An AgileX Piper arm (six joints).
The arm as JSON. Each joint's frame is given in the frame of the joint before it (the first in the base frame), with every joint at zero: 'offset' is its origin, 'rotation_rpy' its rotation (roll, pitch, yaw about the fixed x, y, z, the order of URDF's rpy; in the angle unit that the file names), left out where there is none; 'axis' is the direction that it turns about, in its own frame. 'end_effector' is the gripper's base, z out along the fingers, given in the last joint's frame.
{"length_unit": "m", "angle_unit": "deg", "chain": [
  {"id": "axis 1", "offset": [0.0, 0.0, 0.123], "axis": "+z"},
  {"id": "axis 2", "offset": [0.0, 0.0, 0.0], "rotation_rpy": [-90.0, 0.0, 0.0], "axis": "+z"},
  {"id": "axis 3", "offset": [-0.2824, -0.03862, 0.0], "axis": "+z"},
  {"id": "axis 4", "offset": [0.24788, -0.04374, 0.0], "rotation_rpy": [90.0, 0.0, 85.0], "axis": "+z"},
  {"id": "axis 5", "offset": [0.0, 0.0, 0.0], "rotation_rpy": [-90.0, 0.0, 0.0], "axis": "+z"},
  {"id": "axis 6", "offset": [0.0, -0.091, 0.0], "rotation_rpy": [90.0, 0.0, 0.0], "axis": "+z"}
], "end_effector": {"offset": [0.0, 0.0, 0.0]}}
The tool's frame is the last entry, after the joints.
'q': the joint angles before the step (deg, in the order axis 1, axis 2, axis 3, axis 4, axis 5, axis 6). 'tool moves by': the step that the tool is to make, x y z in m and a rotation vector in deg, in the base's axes. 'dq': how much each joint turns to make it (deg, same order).
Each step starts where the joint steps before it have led.
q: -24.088, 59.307, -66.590, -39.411, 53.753, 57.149
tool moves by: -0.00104, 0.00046, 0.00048, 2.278, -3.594, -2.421
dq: -0.002, -0.145, -0.093, 0.208, 0.344, 4.647
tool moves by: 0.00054, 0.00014, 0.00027, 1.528, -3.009, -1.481
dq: 0.002, 0.000, 0.000, 0.122, -0.375, 3.594
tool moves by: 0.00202, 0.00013, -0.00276, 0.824, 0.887, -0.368
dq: 0.459, 0.507, 0.002, 0.000, 1.055, 0.359
